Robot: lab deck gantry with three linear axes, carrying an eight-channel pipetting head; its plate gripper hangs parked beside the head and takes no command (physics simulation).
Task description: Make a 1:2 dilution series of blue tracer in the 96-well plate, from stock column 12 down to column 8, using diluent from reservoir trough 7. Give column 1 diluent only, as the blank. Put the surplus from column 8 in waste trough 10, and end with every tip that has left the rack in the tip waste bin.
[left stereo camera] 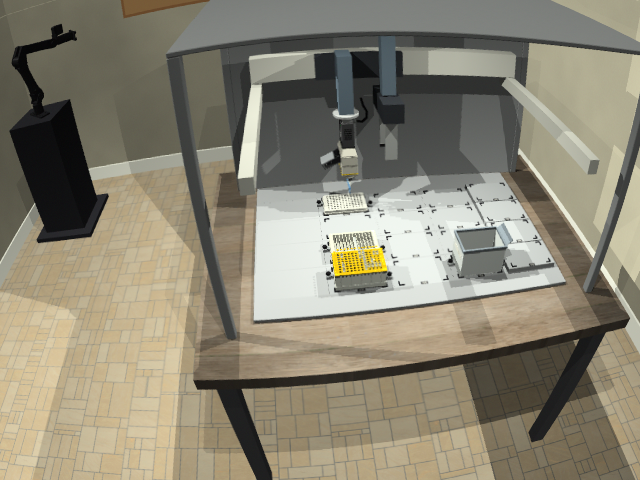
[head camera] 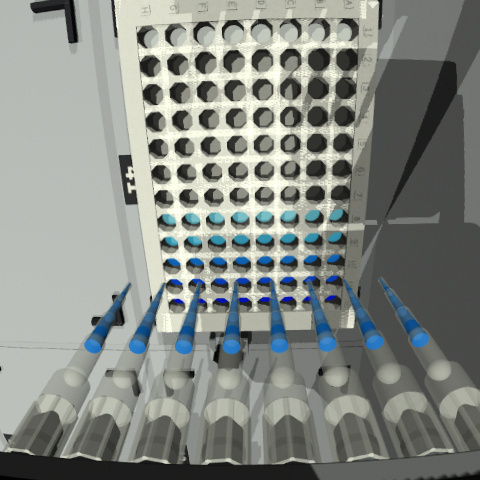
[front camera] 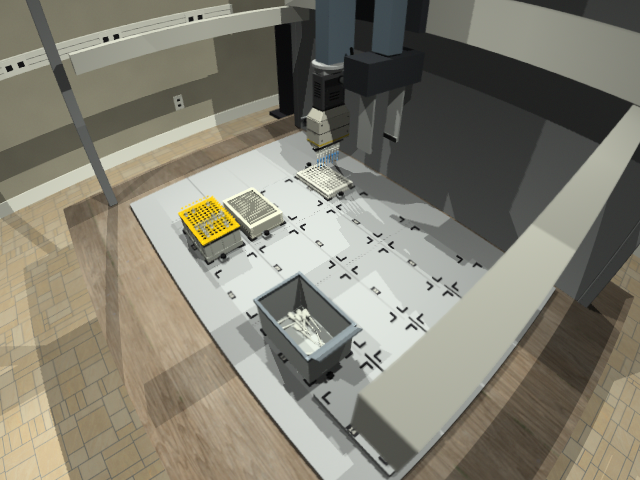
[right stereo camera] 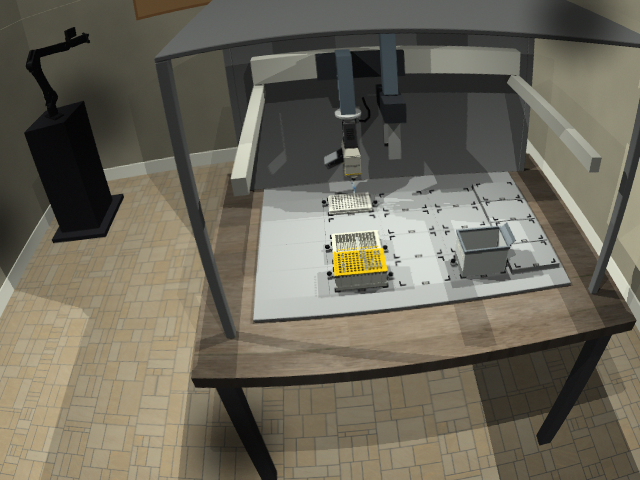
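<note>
The pipetting head [front camera: 328,124] [left stereo camera: 348,160] [right stereo camera: 352,160] carries eight tips [front camera: 328,155] [head camera: 231,330] with blue liquid in each, above the 96-well plate [front camera: 310,185] [head camera: 147,200] [left stereo camera: 344,210] [right stereo camera: 349,210]. In the head camera, column 1 holds pale liquid, columns 2 to 7 look empty, columns 8 and 9 are light blue, column 10 blue, columns 11 and 12 dark blue. The reservoir [front camera: 266,227] stands beside the yellow tip rack [front camera: 222,246] [left stereo camera: 360,280]; its trough contents are unclear. Used tips lie in the waste bin [front camera: 289,346] [left stereo camera: 480,262]. The parked gripper [front camera: 378,144] is open and empty.
A grey post [front camera: 77,113] [left stereo camera: 199,206] rises at the deck's left side. A pale rail [front camera: 480,289] [left stereo camera: 553,124] crosses above the right side. Raised grey deck plates [left stereo camera: 529,255] [right stereo camera: 535,258] lie beside the bin. A black arm on a pedestal [left stereo camera: 54,175] stands away from the table.
</note>
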